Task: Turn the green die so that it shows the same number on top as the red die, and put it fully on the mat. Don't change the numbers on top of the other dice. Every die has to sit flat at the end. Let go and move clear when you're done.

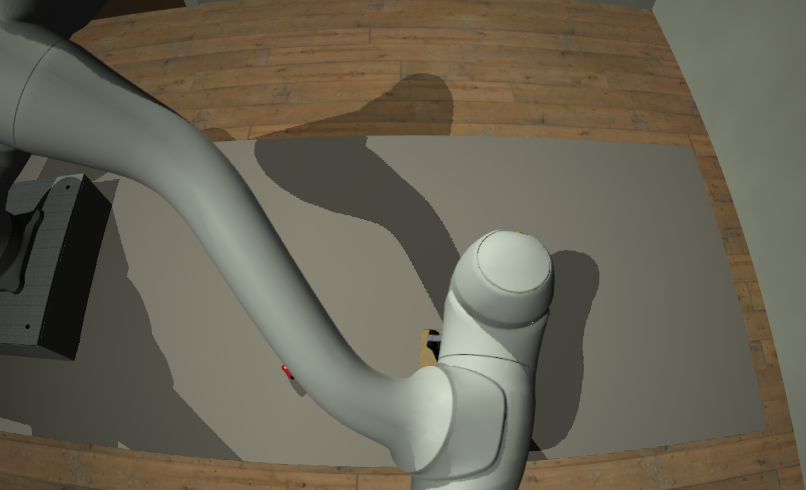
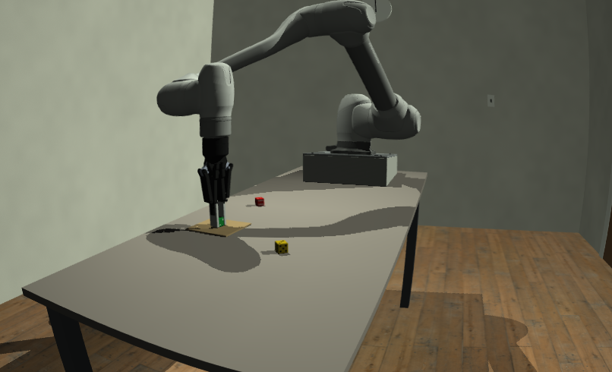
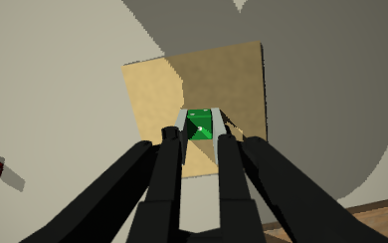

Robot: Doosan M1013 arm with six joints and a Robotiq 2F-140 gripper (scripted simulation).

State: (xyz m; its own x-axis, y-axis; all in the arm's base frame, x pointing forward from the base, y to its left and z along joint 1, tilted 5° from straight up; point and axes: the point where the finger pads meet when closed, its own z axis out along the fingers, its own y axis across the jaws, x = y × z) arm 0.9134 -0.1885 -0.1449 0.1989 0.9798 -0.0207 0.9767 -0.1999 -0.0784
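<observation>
Now: hand 20 mm above the green die. Round my hand: tan mat (40 mm below); red die (290 mm behind, 30 mm below); yellow die (130 mm ahead, 240 mm to the left, 30 mm below).
</observation>
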